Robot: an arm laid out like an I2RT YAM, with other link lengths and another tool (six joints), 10 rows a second.
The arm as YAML. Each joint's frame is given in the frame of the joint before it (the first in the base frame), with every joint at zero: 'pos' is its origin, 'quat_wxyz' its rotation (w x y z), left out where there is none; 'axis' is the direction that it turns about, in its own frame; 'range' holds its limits. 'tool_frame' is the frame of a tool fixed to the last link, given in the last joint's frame.
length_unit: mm
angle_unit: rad
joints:
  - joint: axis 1
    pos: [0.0, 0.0, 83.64]
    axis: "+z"
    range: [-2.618, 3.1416]
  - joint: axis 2
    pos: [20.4, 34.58, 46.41]
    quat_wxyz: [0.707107, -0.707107, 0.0, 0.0]
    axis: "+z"
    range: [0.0, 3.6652]
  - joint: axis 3
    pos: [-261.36, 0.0, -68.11]
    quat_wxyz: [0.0, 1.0, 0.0, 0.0]
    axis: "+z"
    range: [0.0, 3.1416]
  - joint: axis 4
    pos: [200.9, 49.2, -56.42]
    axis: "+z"
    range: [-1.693, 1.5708]
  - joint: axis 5
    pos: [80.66, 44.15, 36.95]
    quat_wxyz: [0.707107, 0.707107, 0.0, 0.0]
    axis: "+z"
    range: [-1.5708, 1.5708]
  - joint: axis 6
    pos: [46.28, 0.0, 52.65]
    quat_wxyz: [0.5, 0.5, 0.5, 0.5]
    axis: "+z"
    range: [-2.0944, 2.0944]
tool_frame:
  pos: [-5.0, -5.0, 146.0]
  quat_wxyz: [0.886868, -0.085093, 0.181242, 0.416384]
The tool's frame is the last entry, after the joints.
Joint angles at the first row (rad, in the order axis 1, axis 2, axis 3, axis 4, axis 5, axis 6):
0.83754, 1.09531, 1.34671, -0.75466, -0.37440, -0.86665
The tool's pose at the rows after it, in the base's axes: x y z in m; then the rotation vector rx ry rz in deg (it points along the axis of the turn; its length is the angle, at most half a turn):
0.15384 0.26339 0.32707 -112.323 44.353 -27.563
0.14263 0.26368 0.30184 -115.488 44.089 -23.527
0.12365 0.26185 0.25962 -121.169 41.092 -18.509
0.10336 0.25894 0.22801 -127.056 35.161 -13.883
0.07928 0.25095 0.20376 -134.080 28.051 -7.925
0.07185 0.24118 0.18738 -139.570 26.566 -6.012
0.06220 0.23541 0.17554 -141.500 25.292 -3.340
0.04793 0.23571 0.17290 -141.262 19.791 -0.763
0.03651 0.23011 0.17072 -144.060 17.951 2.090
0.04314 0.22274 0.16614 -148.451 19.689 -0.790
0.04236 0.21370 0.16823 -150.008 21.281 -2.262
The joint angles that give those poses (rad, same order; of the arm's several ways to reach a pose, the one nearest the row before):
0.83756, 1.07384, 1.33314, -0.76086, -0.36966, -0.87890
0.83752, 1.06007, 1.24593, -0.74264, -0.41847, -0.87290
0.83908, 1.05233, 1.11401, -0.72255, -0.49202, -0.91561
0.84209, 1.08134, 1.05088, -0.75299, -0.56884, -1.01058
0.84826, 1.14269, 1.05076, -0.86336, -0.64261, -1.13943
0.84984, 1.18878, 1.06456, -0.95091, -0.63514, -1.19794
0.85134, 1.19498, 1.02497, -0.96034, -0.65636, -1.22550
0.87724, 1.19647, 1.00171, -0.95720, -0.69477, -1.27756
0.89883, 1.21792, 1.02306, -1.02273, -0.70109, -1.29925
0.90502, 1.24403, 1.07213, -1.09208, -0.62625, -1.29027
0.90506, 1.22113, 1.08914, -1.14260, -0.59366, -1.27447

